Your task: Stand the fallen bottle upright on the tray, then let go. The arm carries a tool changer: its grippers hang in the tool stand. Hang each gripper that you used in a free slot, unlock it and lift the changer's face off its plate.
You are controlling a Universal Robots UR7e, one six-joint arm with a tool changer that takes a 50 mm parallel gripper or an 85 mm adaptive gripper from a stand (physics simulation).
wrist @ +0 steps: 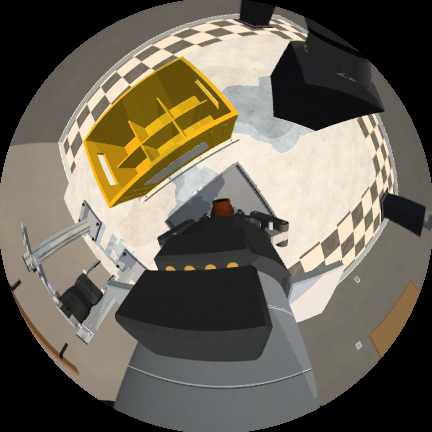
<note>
In view: a gripper (pixel 220 241) and a gripper (pixel 75 302).
</note>
